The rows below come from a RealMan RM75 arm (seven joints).
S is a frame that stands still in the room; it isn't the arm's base.
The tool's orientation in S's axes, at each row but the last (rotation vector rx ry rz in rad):
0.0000 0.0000 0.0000
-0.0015 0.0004 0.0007
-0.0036 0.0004 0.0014
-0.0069 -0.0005 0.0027
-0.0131 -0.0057 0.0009
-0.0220 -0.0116 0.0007
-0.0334 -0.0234 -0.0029
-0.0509 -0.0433 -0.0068
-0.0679 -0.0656 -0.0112
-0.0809 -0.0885 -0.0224
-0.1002 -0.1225 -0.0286
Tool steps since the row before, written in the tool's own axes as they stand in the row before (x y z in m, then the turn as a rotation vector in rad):
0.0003 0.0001 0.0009 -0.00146 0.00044 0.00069
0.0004 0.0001 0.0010 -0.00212 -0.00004 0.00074
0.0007 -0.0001 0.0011 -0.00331 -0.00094 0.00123
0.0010 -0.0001 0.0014 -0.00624 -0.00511 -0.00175
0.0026 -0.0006 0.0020 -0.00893 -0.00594 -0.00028
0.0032 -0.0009 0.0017 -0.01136 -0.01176 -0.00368
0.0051 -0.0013 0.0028 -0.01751 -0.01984 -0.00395
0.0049 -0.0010 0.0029 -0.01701 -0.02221 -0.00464
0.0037 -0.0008 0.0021 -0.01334 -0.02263 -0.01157
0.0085 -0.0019 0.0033 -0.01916 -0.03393 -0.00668
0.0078 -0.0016 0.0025 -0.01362 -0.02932 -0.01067
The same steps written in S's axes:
0.0003 0.0001 0.0009 -0.00146 0.00044 0.00069
0.0004 0.0001 0.0010 -0.00212 -0.00004 0.00074
0.0007 -0.0001 0.0011 -0.00331 -0.00094 0.00123
0.0010 -0.0001 0.0014 -0.00623 -0.00514 -0.00172
0.0026 -0.0006 0.0020 -0.00892 -0.00595 -0.00025
0.0032 -0.0009 0.0018 -0.01131 -0.01185 -0.00355
0.0050 -0.0012 0.0030 -0.01748 -0.01992 -0.00370
0.0048 -0.0009 0.0032 -0.01697 -0.02232 -0.00424
0.0035 -0.0007 0.0024 -0.01286 -0.02325 -0.01087
0.0081 -0.0018 0.0042 -0.01938 -0.03400 -0.00564
0.0074 -0.0015 0.0036 -0.01324 -0.02994 -0.00934

